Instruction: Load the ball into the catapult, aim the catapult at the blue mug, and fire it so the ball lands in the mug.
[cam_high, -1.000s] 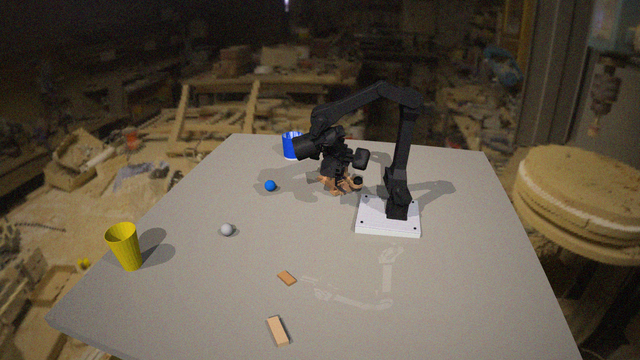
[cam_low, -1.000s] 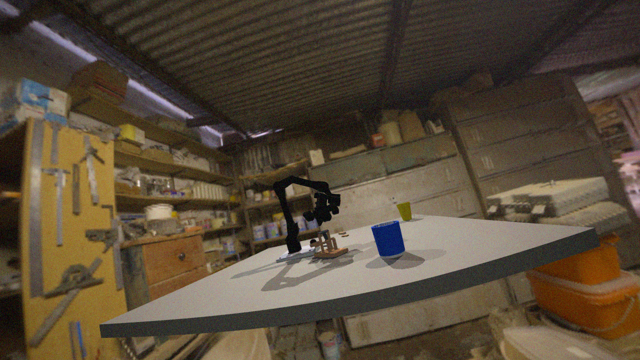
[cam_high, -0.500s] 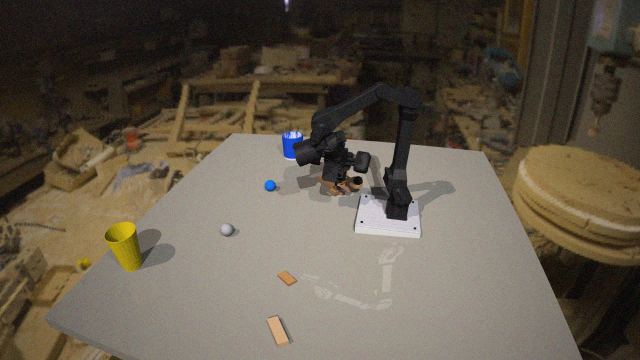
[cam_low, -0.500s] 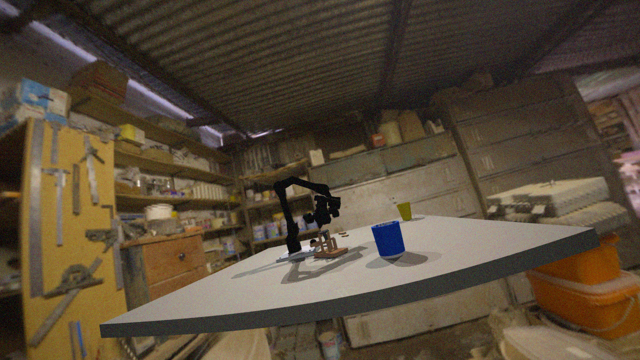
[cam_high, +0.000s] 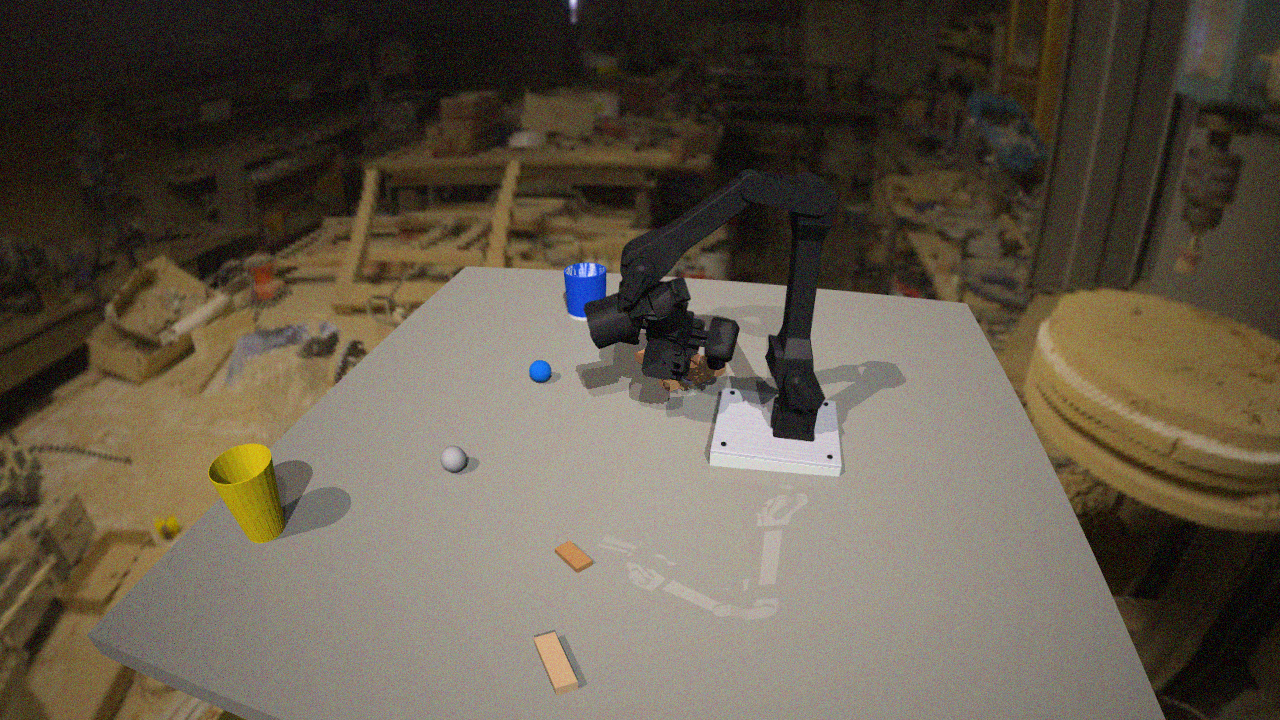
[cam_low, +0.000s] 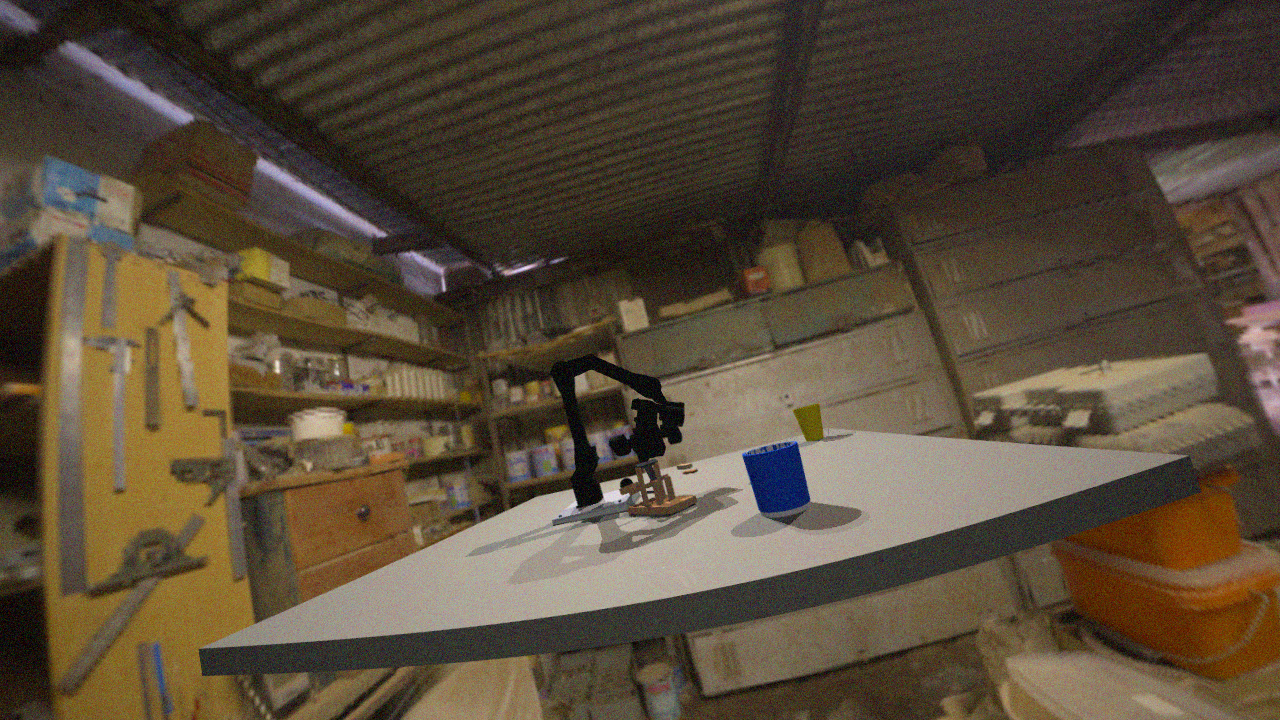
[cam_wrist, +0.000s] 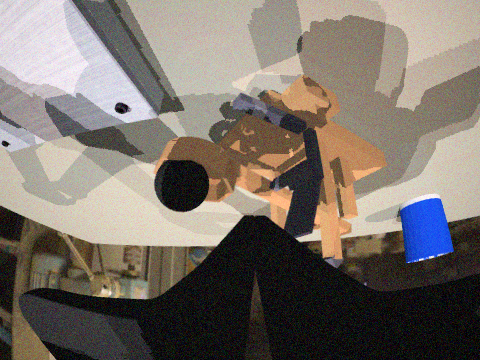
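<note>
Now: gripper tip 40 mm past the black ball, 30 mm to the left of it and 30 mm above it. Also, from my gripper tip: blue ball: 270 mm ahead, 10 mm to the right, 70 mm below; then blue mug: 260 mm ahead, 310 mm to the right, 70 mm below; then wooden catapult: 10 mm ahead, 60 mm to the right, 40 mm below.
</note>
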